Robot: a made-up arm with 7 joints. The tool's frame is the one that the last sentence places.
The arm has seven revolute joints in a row. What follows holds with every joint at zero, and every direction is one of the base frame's. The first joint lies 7 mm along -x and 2 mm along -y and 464 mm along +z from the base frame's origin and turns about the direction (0.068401, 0.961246, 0.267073), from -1.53 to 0.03 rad. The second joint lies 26 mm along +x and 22 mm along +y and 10 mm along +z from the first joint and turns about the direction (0.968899, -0.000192, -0.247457), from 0.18 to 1.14 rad. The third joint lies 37 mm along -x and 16 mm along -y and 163 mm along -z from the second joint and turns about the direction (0.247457, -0.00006, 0.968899), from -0.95 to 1.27 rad. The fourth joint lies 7 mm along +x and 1 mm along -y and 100 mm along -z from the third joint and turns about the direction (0.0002, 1, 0.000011), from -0.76 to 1.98 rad. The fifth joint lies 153 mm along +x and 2 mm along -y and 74 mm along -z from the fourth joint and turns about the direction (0.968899, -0.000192, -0.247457), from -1.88 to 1.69 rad. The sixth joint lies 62 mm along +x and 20 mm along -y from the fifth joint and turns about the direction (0.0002, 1, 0.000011), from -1.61 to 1.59 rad. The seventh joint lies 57 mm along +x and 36 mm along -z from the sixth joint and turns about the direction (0.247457, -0.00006, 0.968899), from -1.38 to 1.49 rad. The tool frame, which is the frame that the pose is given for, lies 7 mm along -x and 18 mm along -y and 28 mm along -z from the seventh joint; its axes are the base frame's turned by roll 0.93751, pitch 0.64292 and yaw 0.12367 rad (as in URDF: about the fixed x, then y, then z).
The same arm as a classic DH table. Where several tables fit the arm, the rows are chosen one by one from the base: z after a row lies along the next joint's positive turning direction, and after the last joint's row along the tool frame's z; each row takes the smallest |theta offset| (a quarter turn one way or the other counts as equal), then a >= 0, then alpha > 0; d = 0 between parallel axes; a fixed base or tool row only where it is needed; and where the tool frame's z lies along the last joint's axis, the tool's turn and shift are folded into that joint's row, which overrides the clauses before.
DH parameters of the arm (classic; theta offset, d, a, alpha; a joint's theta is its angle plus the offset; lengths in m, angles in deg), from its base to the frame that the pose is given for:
base (fixed): -4.07 0.4647 -0.0068 -74.51
joint 1: -75.12 0.023 0.0094 -90
joint 2: 74 0.0272 0.016 90
joint 3: 90 -0.2622 0.0315 -90
joint 4: 90 -0.003 0.0338 90
joint 5: 0 0.2266 -0.0153 -90
joint 6: -90 -0.02 0.0641 90
joint 7: 22.97 -0.0612 -0.0069 55.2
tool (fixed): -27.91 0.0203 0 0
Joint limits (deg, base to tool): -87.66..1.72 10.31..65.32 -54.43..72.77 -43.54..113.45 -107.72..96.83 -92.25..91.1 -79.07..85.37

